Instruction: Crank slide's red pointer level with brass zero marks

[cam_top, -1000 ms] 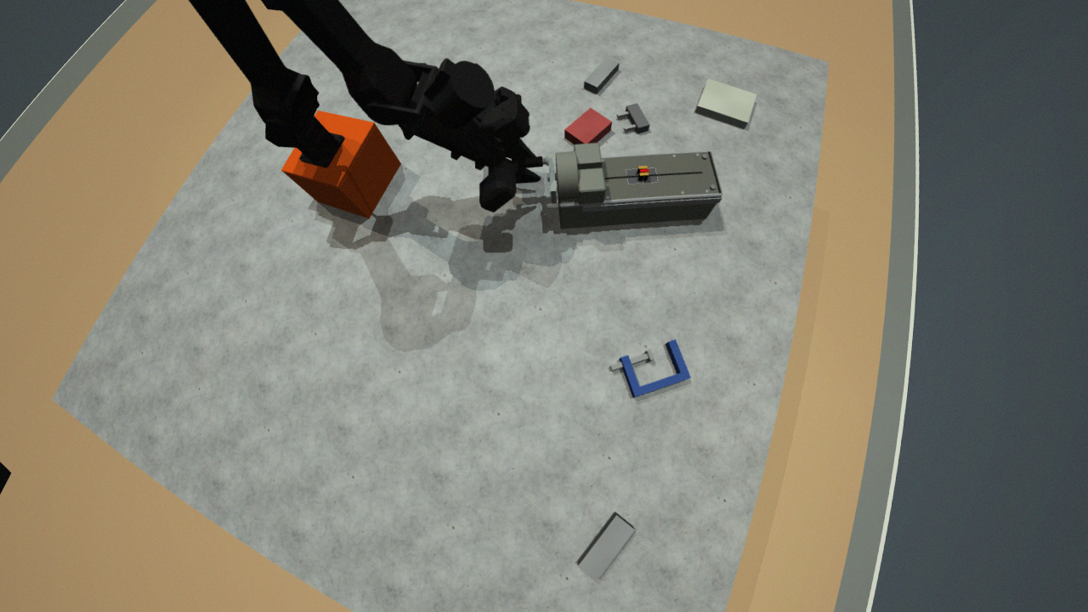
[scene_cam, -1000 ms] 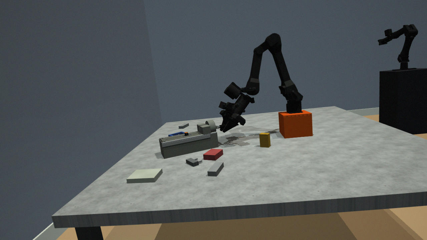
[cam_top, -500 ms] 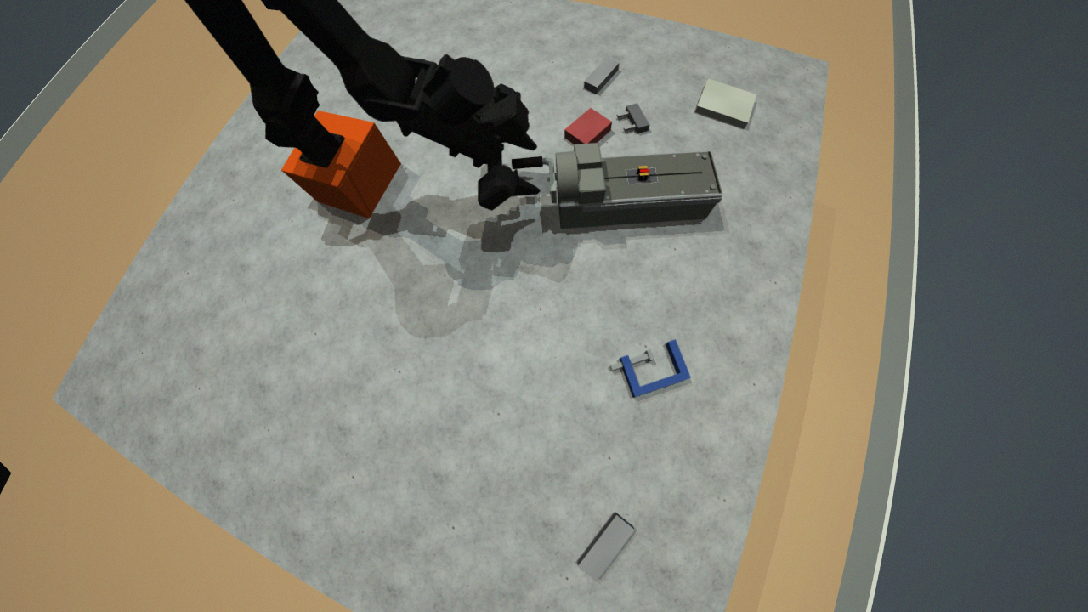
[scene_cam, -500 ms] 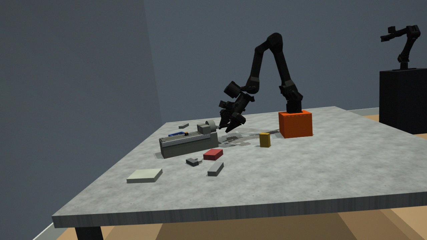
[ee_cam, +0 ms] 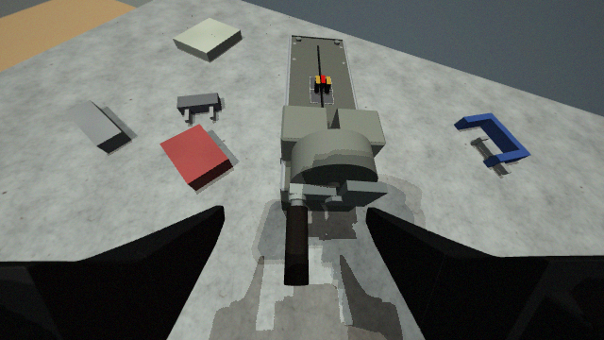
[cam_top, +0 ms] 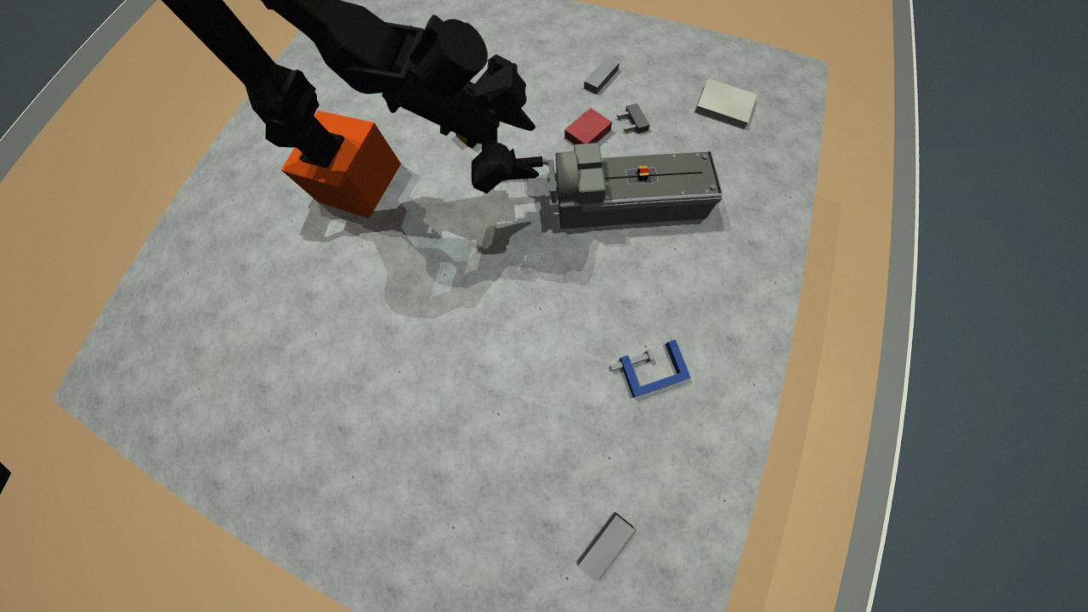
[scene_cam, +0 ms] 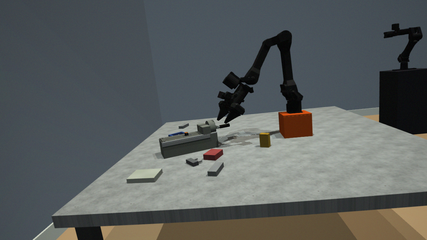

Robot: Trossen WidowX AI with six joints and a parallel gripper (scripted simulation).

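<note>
Now: the black crank handle 10 mm behind my gripper tip, 10 mm to the right of it and 20 mm below it. Also, from my gripper tip: red pointer 170 mm ahead, 40 mm to the left, 30 mm below; yellow block 190 mm behind, 80 mm to the left, 90 mm below; red block 40 mm ahead, 160 mm to the left, 100 mm below.
</note>
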